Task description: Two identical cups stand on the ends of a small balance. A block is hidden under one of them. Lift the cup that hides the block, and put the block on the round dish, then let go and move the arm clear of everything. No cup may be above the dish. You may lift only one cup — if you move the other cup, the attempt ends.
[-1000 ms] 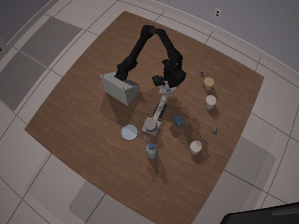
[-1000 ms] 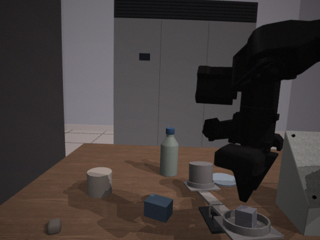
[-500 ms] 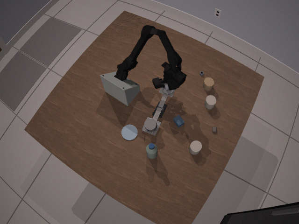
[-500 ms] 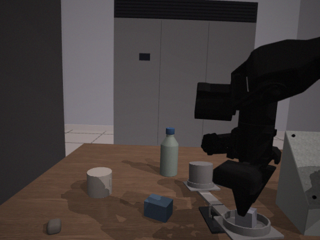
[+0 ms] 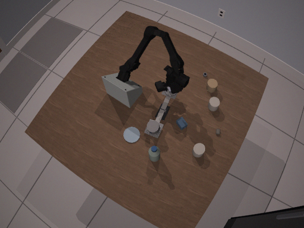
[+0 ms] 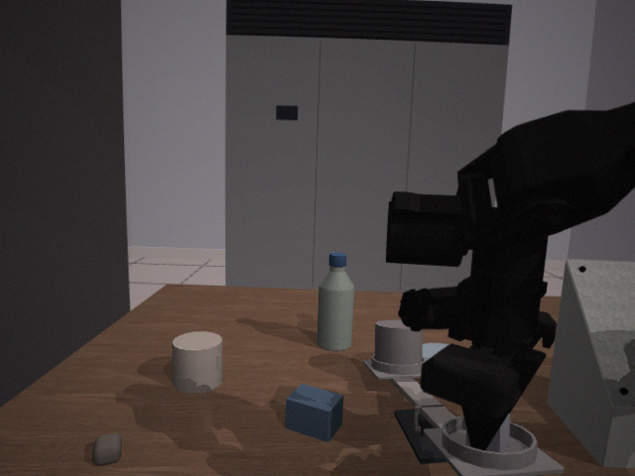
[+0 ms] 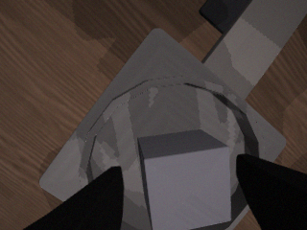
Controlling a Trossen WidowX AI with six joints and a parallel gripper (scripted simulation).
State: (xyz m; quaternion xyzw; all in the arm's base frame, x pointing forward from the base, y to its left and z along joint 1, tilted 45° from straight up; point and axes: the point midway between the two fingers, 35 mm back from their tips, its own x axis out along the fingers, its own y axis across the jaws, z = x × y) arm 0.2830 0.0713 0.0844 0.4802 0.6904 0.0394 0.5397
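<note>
The pale blue round dish lies 35 cm to the right of my gripper tip, 8 cm below it and 6 cm behind it. The rest, counted from my gripper tip: small ring (27 cm to the left, 12 cm ahead, 7 cm below); then blue box (16 cm ahead, 13 cm to the right, 6 cm below); then cup (27 cm to the right, 4 cm ahead, 2 cm below).
</note>
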